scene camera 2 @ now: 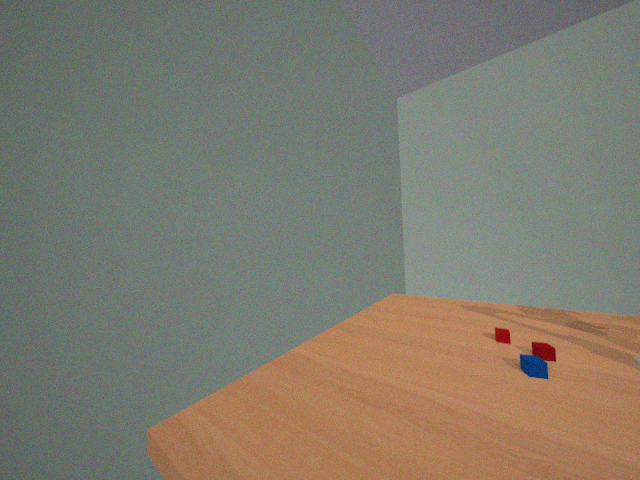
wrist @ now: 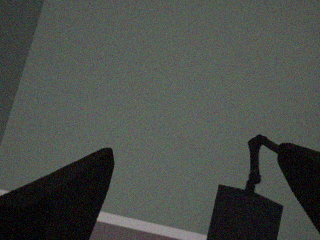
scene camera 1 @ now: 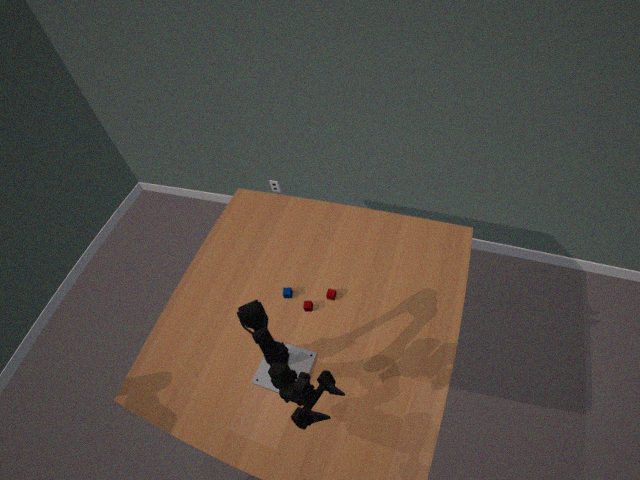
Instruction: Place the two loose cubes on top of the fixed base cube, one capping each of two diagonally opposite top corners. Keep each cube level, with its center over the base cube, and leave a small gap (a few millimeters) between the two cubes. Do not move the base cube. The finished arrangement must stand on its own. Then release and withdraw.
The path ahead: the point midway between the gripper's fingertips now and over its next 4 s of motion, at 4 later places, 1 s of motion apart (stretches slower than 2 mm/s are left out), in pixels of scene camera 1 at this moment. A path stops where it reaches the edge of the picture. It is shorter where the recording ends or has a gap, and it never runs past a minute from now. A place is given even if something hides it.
My gripper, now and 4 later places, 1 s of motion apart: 337, 405; 401, 369; 383, 300; 328, 281; 330, 292
